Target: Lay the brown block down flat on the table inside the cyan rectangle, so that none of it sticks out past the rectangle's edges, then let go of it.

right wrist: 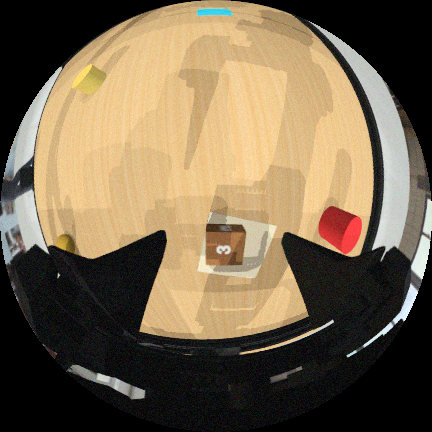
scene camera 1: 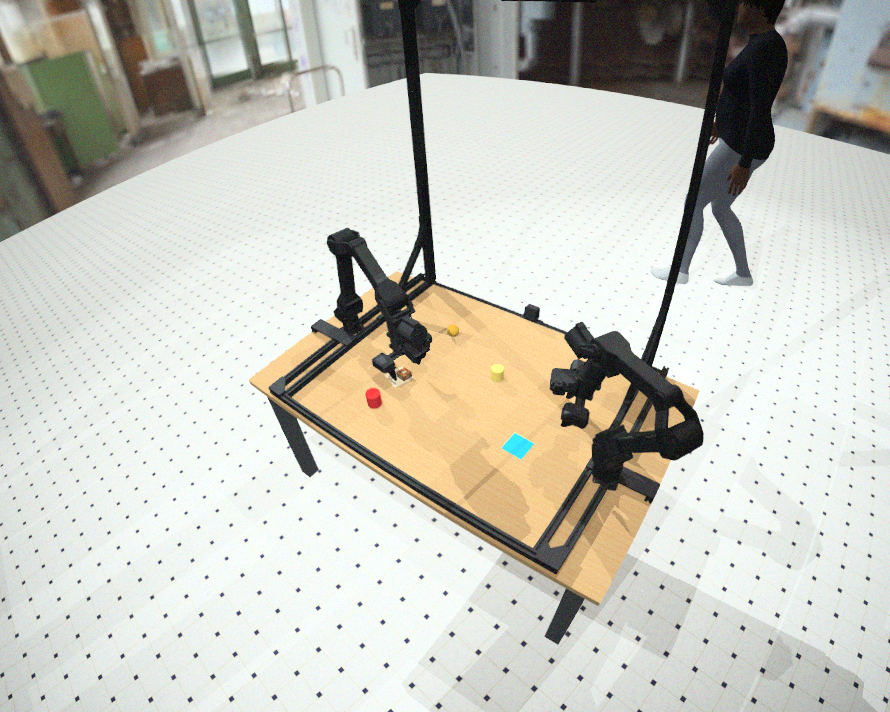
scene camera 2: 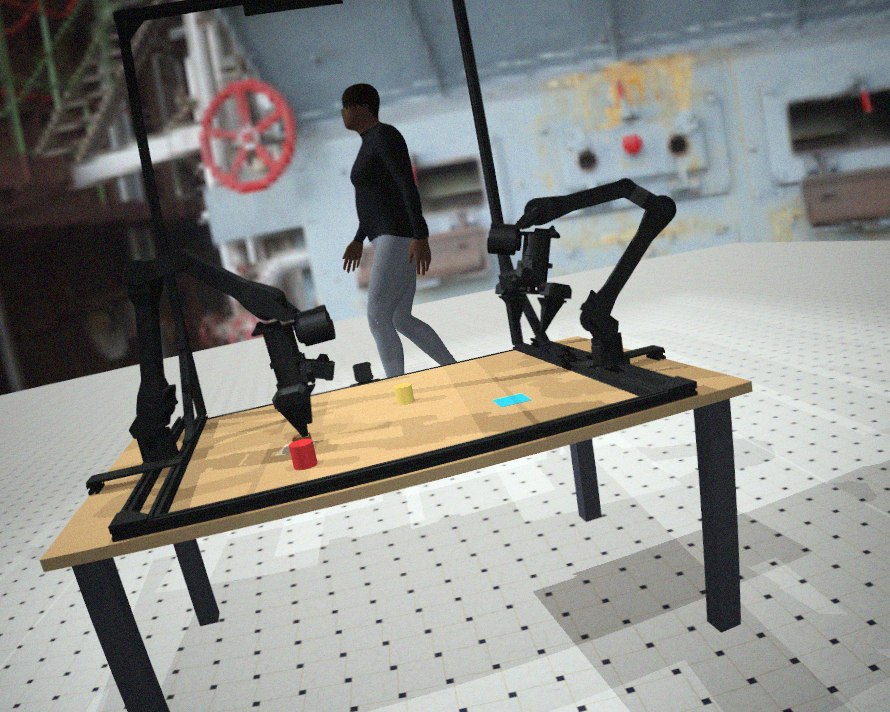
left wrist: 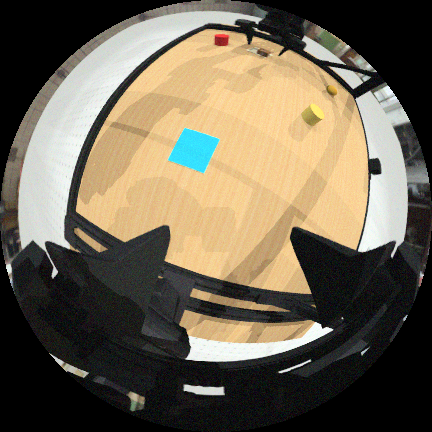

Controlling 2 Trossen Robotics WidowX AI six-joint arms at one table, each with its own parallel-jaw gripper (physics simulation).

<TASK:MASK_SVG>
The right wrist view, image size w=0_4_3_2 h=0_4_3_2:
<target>my right gripper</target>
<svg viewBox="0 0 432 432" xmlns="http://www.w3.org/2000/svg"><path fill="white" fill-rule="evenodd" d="M14 263L16 295L39 341L77 365L145 390L144 398L130 399L108 385L66 371L107 403L147 421L215 432L284 421L324 403L349 386L382 354L403 319L362 349L346 355L374 337L400 312L411 276L411 261L394 245L380 261L385 246L347 256L284 232L281 245L312 329L332 319L334 322L270 349L234 355L191 355L148 347L122 337L124 334L137 339L166 246L165 230L95 258L48 245L48 254L35 243ZM180 379L229 384L229 391L194 391L180 386ZM301 366L302 369L286 375L287 378L270 383L271 376Z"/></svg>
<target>red cylinder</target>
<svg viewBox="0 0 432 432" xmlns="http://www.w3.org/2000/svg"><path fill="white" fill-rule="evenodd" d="M329 206L323 211L319 219L318 233L344 254L348 253L359 238L361 219L359 216L335 206Z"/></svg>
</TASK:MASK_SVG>
